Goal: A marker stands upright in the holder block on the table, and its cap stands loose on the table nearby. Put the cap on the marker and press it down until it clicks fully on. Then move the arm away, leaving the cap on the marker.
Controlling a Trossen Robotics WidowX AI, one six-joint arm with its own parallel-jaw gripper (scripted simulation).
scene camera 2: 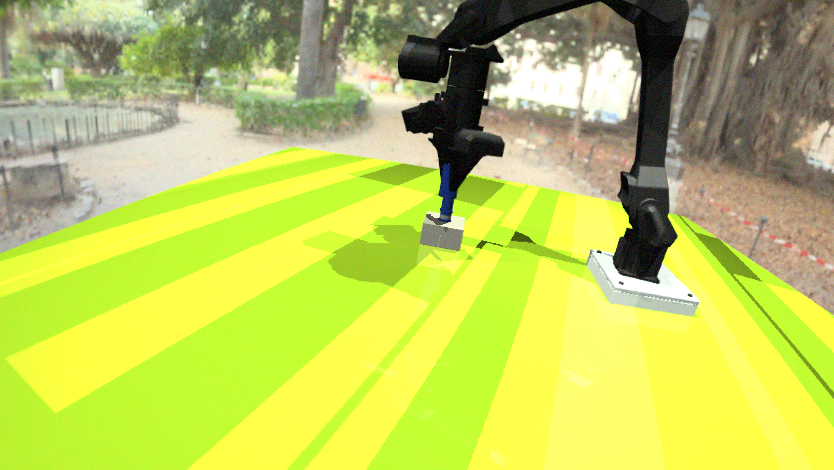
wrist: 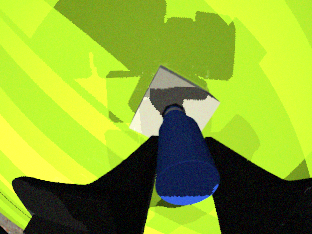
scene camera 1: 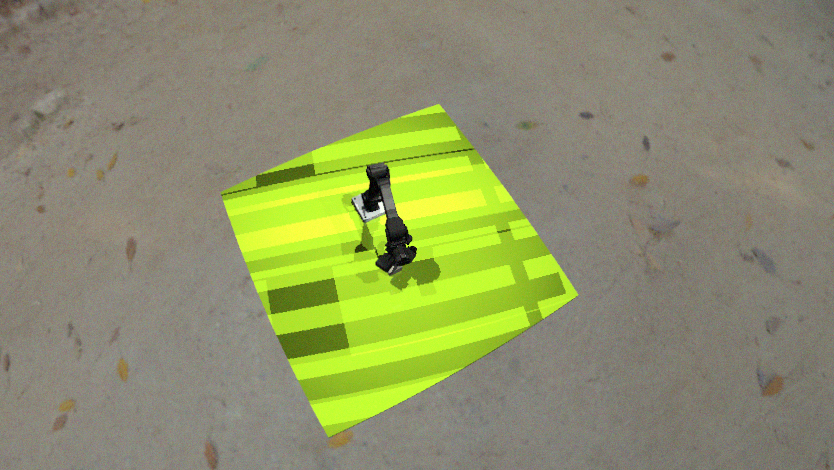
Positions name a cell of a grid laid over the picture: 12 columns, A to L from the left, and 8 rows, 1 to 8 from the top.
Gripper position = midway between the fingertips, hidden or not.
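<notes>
Scene camera 2 gives me my gripper (scene camera 2: G4), along with a holder block (scene camera 2: G5). In the wrist view there's a marker cap (wrist: H6), and you'd find my gripper (wrist: G5) there too.
</notes>
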